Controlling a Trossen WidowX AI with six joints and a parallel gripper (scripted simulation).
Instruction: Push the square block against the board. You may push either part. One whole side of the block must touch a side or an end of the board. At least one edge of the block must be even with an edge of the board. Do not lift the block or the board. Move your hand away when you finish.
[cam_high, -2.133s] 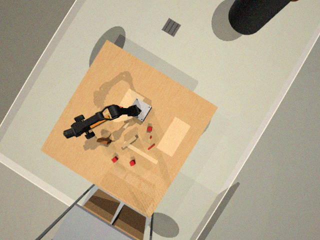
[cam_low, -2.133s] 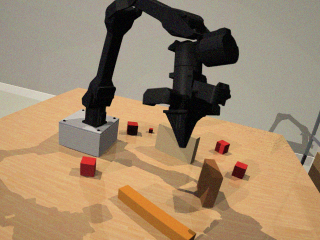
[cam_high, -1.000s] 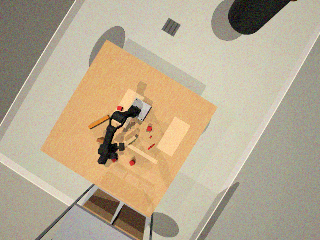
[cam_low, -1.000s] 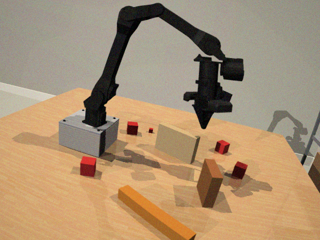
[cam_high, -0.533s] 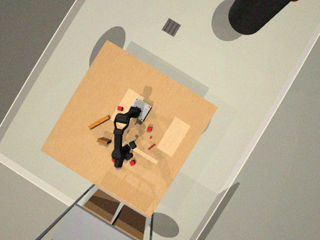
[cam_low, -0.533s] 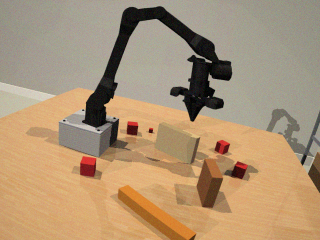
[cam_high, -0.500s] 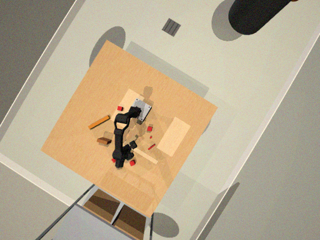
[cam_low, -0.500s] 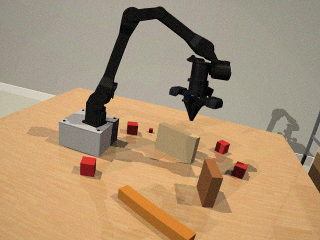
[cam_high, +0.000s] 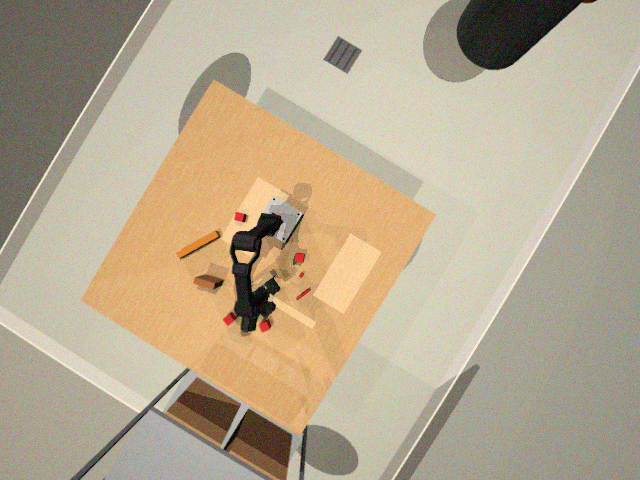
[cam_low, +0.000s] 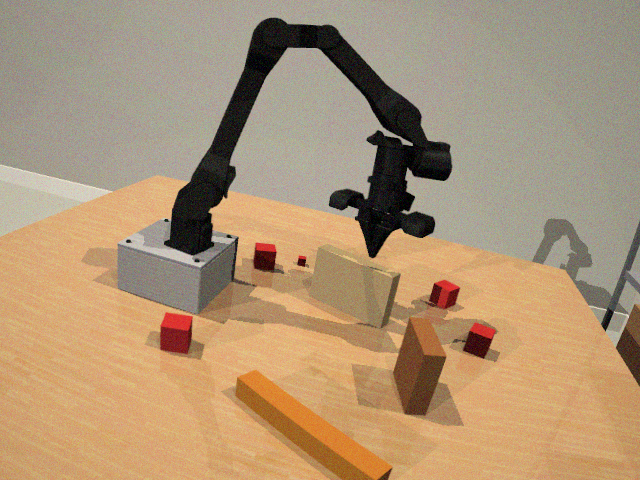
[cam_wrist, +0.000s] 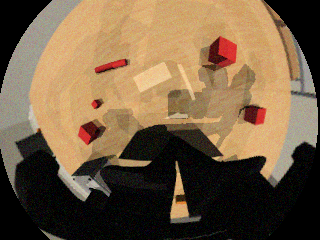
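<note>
My gripper tip is 4 cm to the left of the pale flat block, 4 cm above it and 1 cm past it. Round my gripper tip: thin red stick: 15 cm to the left, 10 cm behind, 9 cm below; brown square block: 23 cm to the right, 15 cm ahead, 4 cm below; tiny red cube: 16 cm behind, 9 cm below, 8 cm to the left.
</note>
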